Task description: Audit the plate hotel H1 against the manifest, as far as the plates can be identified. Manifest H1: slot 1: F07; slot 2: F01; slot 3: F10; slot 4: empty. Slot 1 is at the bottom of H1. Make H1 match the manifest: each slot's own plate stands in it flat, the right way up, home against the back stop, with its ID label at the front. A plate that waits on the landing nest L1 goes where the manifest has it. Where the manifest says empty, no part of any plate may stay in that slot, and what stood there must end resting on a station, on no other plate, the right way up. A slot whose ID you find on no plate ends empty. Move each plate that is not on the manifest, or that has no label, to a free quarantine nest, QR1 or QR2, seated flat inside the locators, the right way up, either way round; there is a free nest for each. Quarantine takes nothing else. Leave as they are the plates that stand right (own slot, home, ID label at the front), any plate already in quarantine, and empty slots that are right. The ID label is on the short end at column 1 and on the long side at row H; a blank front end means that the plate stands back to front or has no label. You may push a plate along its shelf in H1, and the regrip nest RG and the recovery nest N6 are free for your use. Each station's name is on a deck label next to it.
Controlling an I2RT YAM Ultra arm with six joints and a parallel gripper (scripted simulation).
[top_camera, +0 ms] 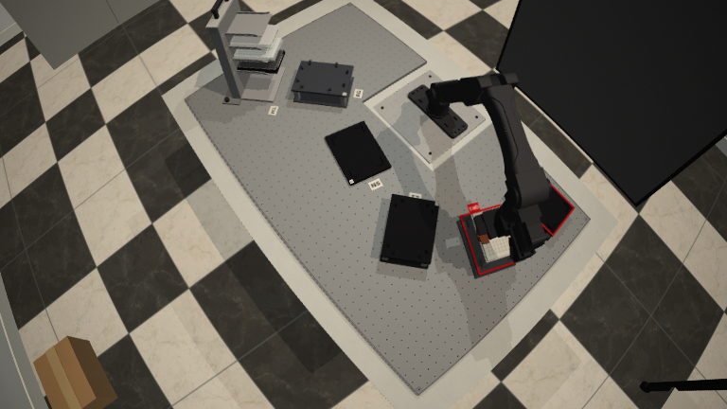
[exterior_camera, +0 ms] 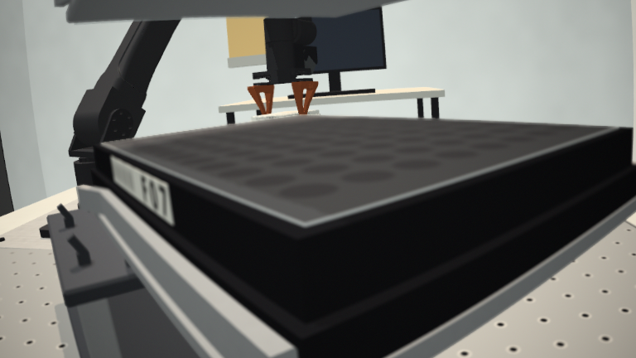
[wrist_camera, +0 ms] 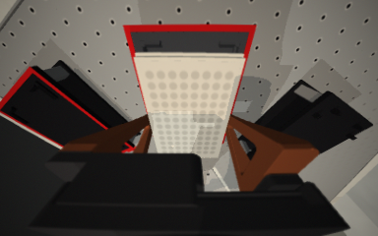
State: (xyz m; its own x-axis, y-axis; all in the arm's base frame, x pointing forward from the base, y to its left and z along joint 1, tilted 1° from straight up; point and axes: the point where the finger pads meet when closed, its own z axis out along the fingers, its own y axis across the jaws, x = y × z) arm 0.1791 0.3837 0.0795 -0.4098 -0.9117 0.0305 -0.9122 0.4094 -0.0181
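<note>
My gripper is now 4 cm above the red-framed quarantine nest. The rest, counted from my hand: red-framed nest: 20 cm behind, 4 cm to the left, 4 cm below; black landing nest L1: 15 cm to the right, 14 cm ahead, 3 cm below; white well plate: right at my hand.
</note>
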